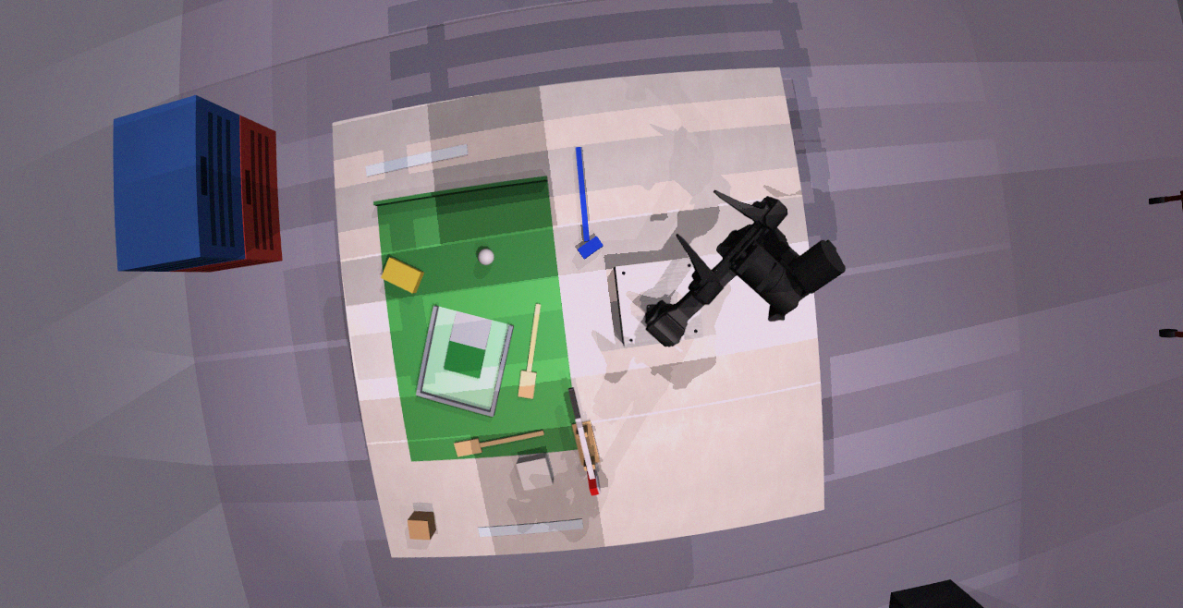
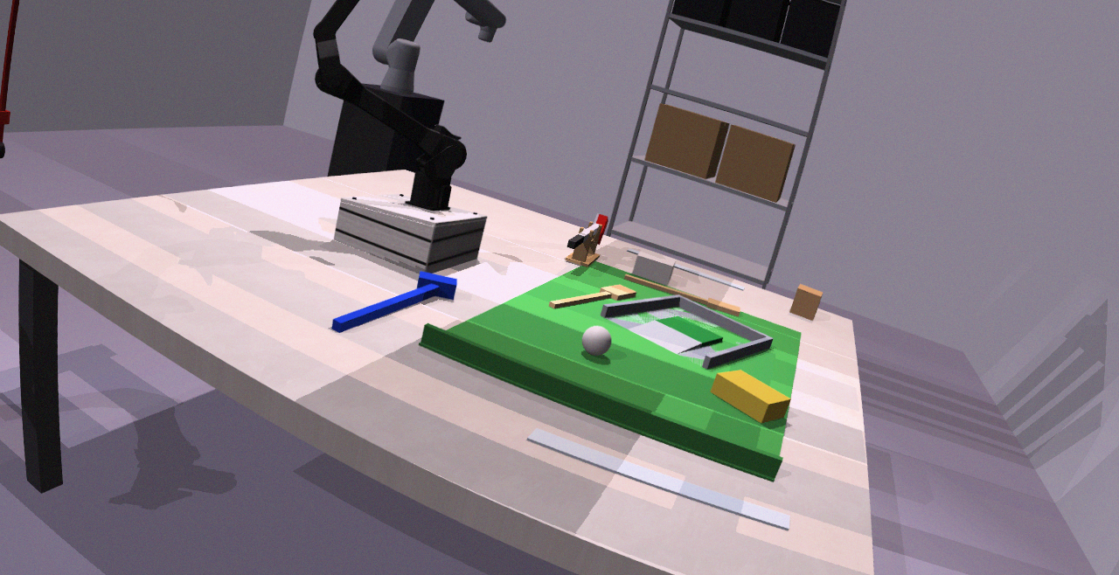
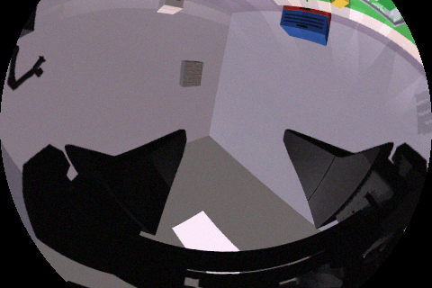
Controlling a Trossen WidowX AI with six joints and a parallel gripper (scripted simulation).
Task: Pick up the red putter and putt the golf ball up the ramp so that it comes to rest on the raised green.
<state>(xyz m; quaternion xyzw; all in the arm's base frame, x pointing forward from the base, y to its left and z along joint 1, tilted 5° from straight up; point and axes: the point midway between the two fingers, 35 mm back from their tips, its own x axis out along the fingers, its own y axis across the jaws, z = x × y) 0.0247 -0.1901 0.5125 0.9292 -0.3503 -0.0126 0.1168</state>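
Now: the blue putter 59 cm below my gripper tip, 16 cm ahead of it and 10 cm to the right of it. The rest, counted from my gripper tip: green mat 60 cm below, 47 cm ahead, 20 cm to the left; red putter 55 cm below, 52 cm to the left, 19 cm ahead; white golf ball 58 cm below, 42 cm ahead, 2 cm to the left.
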